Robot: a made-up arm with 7 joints.
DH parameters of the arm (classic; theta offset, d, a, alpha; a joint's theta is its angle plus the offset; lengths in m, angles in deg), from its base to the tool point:
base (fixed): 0 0 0 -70
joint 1: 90 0 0 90
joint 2: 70 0 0 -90
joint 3: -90 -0.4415 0.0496 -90
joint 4: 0 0 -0.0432 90
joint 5: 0 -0.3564 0 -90
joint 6: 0 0 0 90
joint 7: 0 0 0 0
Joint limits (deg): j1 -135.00..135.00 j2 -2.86..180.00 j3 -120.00..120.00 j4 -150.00..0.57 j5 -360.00..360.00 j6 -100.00..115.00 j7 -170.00..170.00
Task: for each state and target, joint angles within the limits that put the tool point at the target. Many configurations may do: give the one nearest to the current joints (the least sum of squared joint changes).
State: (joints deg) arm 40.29 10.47 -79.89 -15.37 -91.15 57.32 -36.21
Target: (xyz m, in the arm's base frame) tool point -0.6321 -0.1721 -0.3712
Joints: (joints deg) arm 64.87 22.10 -91.08 -54.34 -91.15 57.32 -36.21
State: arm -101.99 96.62 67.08 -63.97 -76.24 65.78 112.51
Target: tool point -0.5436 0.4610 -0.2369
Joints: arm -128.84 147.22 81.89 -55.10 -76.24 65.78 112.51
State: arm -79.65 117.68 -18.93 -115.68 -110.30 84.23 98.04
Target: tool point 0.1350 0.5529 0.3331
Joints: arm -71.79 136.77 -66.36 -83.42 -110.30 84.23 98.04
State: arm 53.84 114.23 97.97 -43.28 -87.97 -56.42 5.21
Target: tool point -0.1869 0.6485 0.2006
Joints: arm 47.74 65.63 105.71 -71.23 -87.97 -56.42 5.21
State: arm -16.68 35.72 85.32 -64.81 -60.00 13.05 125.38
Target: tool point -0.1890 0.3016 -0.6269
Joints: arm 6.09 -2.86 108.68 -66.00 -60.00 13.05 125.38
